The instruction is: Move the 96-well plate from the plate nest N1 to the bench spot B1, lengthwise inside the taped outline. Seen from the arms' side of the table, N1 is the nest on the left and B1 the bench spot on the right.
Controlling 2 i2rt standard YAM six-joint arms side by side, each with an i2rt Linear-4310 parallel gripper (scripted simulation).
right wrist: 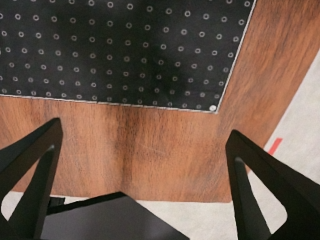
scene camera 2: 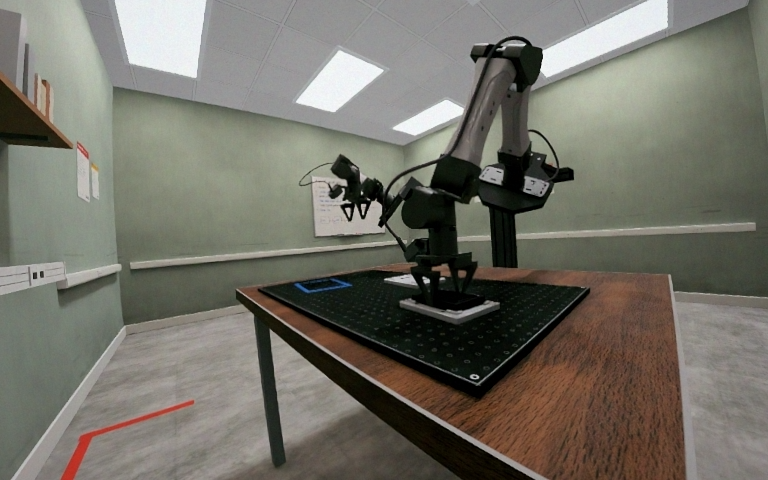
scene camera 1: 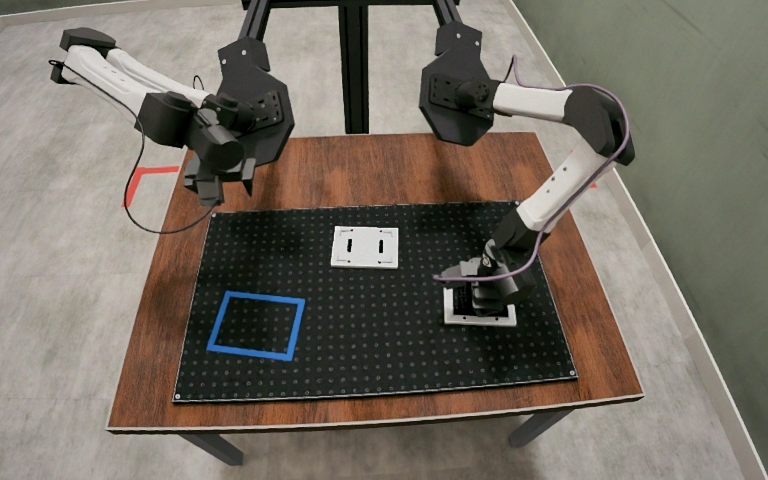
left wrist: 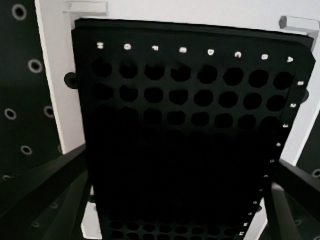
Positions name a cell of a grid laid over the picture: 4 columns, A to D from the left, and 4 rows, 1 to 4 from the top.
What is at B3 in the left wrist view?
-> A black 96-well plate.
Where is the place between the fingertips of my right gripper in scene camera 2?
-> At B2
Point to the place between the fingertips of my right gripper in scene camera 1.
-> At B2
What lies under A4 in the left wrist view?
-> My left gripper.
